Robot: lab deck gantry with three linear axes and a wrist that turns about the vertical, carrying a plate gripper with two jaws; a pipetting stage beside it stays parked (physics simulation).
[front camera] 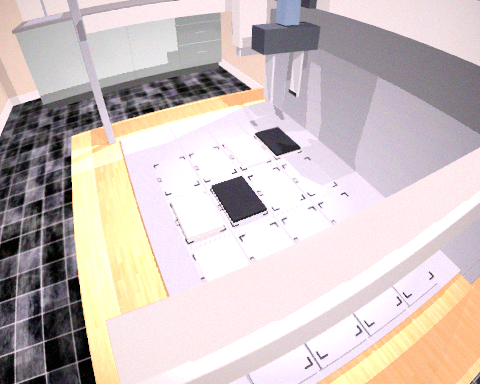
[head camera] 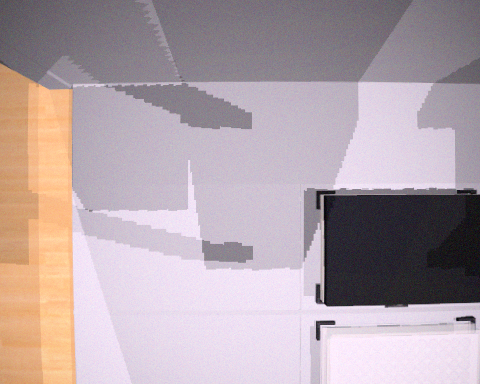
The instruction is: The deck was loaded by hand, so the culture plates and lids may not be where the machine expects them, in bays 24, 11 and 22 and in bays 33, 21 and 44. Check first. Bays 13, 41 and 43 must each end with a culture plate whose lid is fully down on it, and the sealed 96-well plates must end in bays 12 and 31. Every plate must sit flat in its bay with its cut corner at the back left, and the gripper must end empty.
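Where they show: gripper, fingertip midpoint: [front camera: 281,96]; robot's base at its link origin: [front camera: 155,166].
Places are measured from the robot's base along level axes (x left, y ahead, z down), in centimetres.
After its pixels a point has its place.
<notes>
A black-topped plate [front camera: 277,141] {x 35.9, y 7.3, z -1.7 cm} [head camera: 400,250] {x 36.4, y 5.8, z -1.6 cm} sits in bay 41; a light lower edge shows under its dark top, which looks level. A pale plate [head camera: 410,357] {x 27.8, y 6.8, z -1.4 cm} with a faint well pattern lies in bay 31, partly outside the head view. Another black-topped plate [front camera: 239,199] {x 14.9, y 23.9, z -1.6 cm} lies in bay 22. A white plate [front camera: 197,217] {x 4.1, y 24.5, z -1.4 cm} lies in bay 12 beside it. Bays 11 and 21 show bare corner marks. Bay 13 is too bright to tell its contents. My gripper [front camera: 282,98] {x 36.4, y 6.4, z -16.0 cm} is raised at the back, jaws apart with nothing between them; it does not show in the head view.
A wide pale beam [front camera: 300,280] {x -1.7, y 62.1, z -40.0 cm} crosses the foreground and hides part of the deck. A grey wall [front camera: 340,115] {x 49.9, y 16.8, z -12.5 cm} [head camera: 250,40] {x 49.9, y -5.9, z -6.5 cm} stands along the back. A wooden border [front camera: 107,225] {x -16.4, y 15.3, z 1.0 cm} [head camera: 55,300] {x 31.6, y -22.6, z 1.0 cm} runs along the left. A thin upright post [front camera: 93,85] {x -10.8, y -20.7, z -20.2 cm} stands at the back left corner.
</notes>
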